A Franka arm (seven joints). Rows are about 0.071 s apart.
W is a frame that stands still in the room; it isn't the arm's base.
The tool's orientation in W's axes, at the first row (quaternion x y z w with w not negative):
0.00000, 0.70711, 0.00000, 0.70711
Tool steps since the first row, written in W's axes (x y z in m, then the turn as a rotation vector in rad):
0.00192, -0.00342, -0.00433, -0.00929, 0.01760, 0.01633
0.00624, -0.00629, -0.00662, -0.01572, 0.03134, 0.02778
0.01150, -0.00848, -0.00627, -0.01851, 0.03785, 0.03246
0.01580, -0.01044, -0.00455, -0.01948, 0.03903, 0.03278
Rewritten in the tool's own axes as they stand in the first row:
0.00433, -0.00342, 0.00192, -0.01633, 0.01760, -0.00929
0.00662, -0.00629, 0.00624, -0.02778, 0.03134, -0.01572
0.00627, -0.00848, 0.01150, -0.03246, 0.03785, -0.01851
0.00455, -0.01044, 0.01580, -0.03278, 0.03903, -0.01948

